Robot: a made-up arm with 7 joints.
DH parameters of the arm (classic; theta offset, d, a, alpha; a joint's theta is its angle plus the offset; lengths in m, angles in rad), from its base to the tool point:
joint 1: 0 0.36 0 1.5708
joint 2: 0 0.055 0 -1.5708
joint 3: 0 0.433 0.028 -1.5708
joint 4: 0 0.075 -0.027 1.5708
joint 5: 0 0.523 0 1.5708
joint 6: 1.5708 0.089 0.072 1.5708
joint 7: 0 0.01 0 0
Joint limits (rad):
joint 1: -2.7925..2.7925
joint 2: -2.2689..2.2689
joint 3: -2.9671..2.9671
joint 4: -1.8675..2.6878
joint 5: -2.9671..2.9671
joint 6: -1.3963..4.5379
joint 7: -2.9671..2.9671
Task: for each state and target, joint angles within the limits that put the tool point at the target. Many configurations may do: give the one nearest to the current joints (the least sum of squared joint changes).
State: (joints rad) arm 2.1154 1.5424 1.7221 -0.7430 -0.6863 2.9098 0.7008
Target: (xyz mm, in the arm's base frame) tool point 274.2 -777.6 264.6
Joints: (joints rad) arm 1.4367 1.7132 1.6579 -0.6336 -0.6609 2.9731 0.7008
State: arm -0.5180 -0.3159 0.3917 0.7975 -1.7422 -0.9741 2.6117
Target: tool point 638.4 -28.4 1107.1
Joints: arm -0.2200 -0.4403 0.4626 0.7094 -1.8031 -0.8316 2.6117
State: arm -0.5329 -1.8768 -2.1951 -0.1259 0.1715 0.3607 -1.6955
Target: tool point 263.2 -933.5 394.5
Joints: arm -0.8187 -1.8752 -2.1851 0.8954 0.3298 0.2891 -1.6955
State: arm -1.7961 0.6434 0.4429 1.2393 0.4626 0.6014 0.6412
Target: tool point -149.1 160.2 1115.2
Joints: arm -1.7549 1.0724 -0.1653 1.5253 0.5025 0.6567 0.6412
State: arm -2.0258 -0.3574 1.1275 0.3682 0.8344 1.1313 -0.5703
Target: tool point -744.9 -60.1 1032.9
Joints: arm -2.7925 -0.8414 1.2570 -0.2873 0.6825 0.8414 -0.5703
